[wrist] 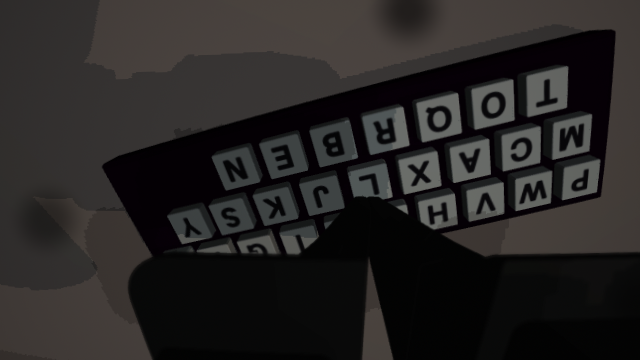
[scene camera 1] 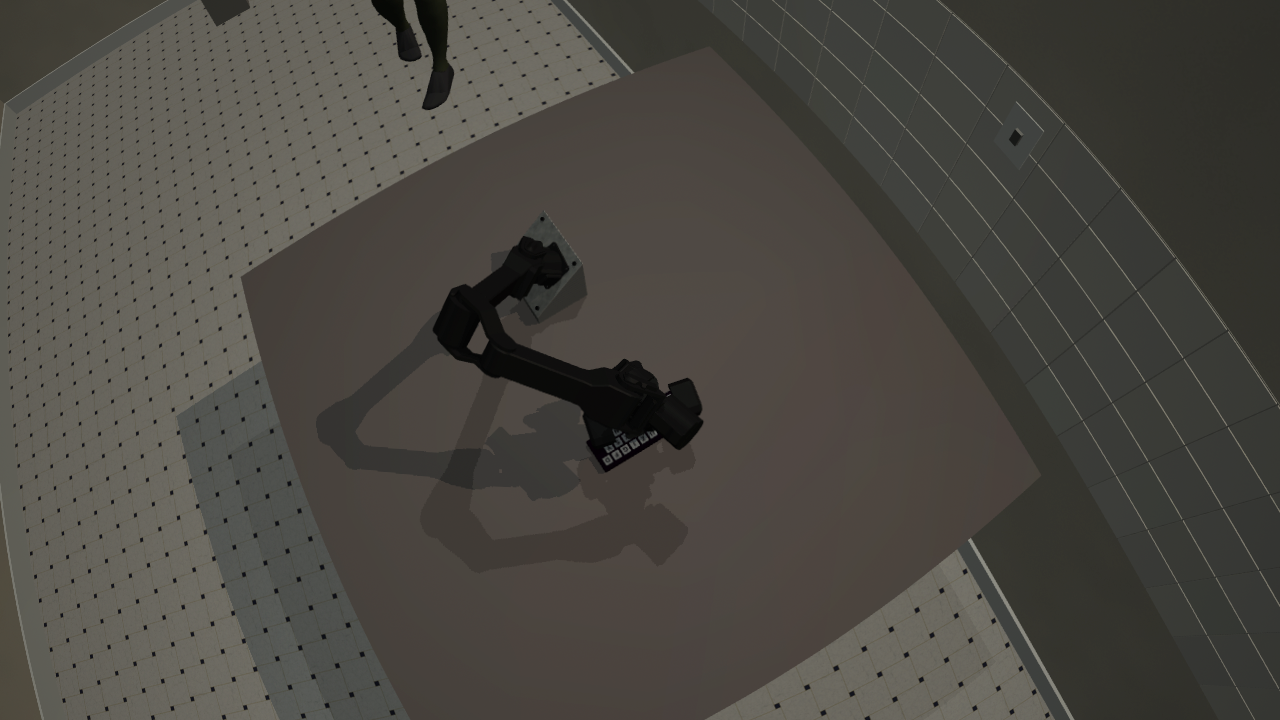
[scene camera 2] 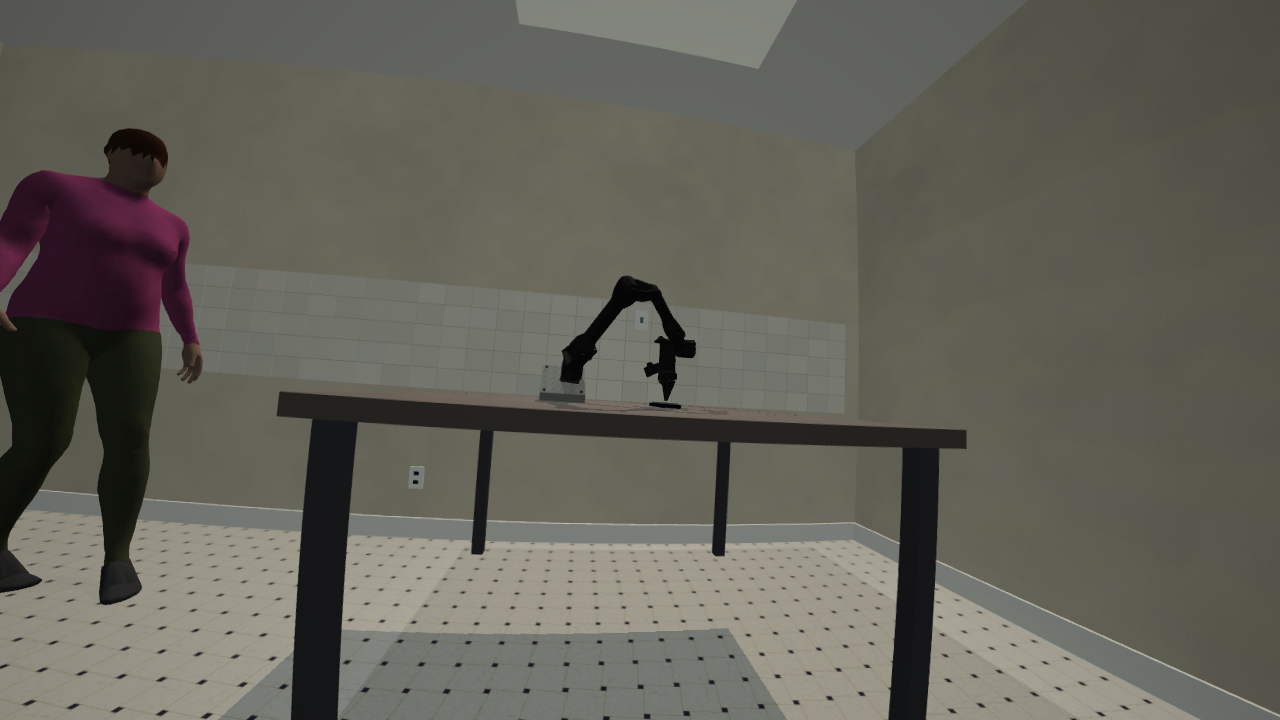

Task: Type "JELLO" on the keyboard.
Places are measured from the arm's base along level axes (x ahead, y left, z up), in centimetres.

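Where they show: gripper, fingertip midpoint: (wrist: 365, 209) (scene camera 1: 644, 429) (scene camera 2: 665, 400); arm's base at its link origin: (scene camera 1: 551, 265) (scene camera 2: 570, 376).
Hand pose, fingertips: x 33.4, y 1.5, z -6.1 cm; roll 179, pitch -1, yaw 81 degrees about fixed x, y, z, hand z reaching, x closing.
Note:
Each offset is from my fingertips to the top centre of the thing.
A black keyboard @[dx -0.6, dy -0.1, dz -0.5 cm] (scene camera 1: 605, 465) (scene camera 2: 665, 405) (wrist: 165, 172) with pale letter keys lies on the table. In the wrist view its letters appear upside down. The J key @[dx -0.5, dy -1.5, dz -0.5 cm] (wrist: 322, 194), the E key @[dx -2.2, dy -2.5, dz -0.5 cm] (wrist: 284, 154), the L key @[dx -0.6, dy +0.3, dz -0.5 cm] (wrist: 371, 181) and the O key @[dx -2.8, dy +4.7, dz -0.5 cm] (wrist: 493, 104) show there. My gripper (scene camera 2: 665, 398) (wrist: 365, 208) is shut and empty, pointing down over the keyboard. In the wrist view its tips overlap the lower edge of the L key and hide parts of the bottom row. Whether the tips touch a key is not clear. In scene camera 1 the arm covers part of the keyboard.
The arm's base stands on a grey metal plate (scene camera 1: 539, 308) (scene camera 2: 562, 396) on the brown table (scene camera 1: 769, 268) (scene camera 2: 626, 429). Shadows of the arm fall across the table and keyboard. A person (scene camera 1: 435, 53) (scene camera 2: 98, 259) stands on the floor beyond the table.

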